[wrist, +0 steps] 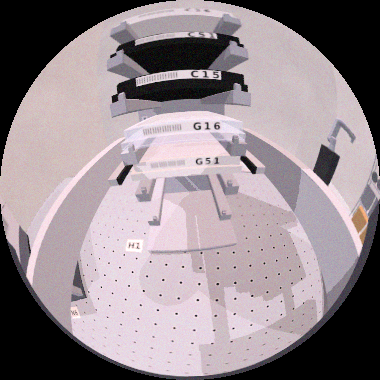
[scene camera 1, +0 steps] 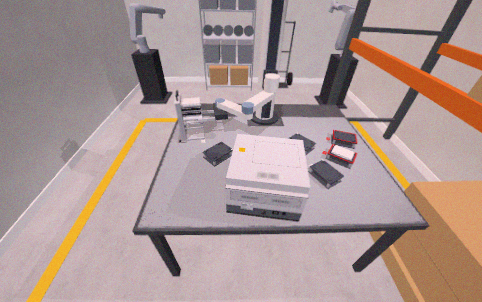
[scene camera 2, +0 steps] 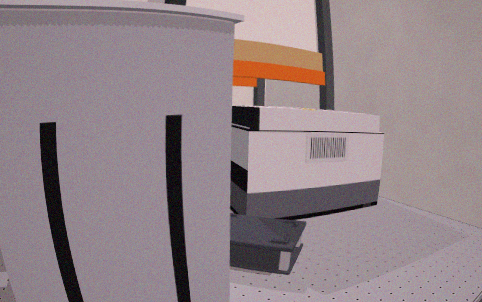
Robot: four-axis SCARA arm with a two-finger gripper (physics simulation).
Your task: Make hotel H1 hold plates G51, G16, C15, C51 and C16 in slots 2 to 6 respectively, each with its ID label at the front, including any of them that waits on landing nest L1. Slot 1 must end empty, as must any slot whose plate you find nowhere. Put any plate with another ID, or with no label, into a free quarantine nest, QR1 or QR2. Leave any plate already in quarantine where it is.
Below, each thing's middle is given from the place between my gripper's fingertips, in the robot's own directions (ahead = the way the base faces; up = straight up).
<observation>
Now: the plate G16 (wrist: 186,126) 1 cm ahead of my hand, 4 cm to the right of it and 1 cm above it. Also, from my hand: black plate C51 (wrist: 173,50) (1 cm ahead, 4 cm to the right, 8 cm above); white plate G51 (wrist: 199,157) (1 cm ahead, 4 cm to the right, 2 cm below); black plate C15 (wrist: 174,84) (1 cm ahead, 4 cm to the right, 5 cm above).
</observation>
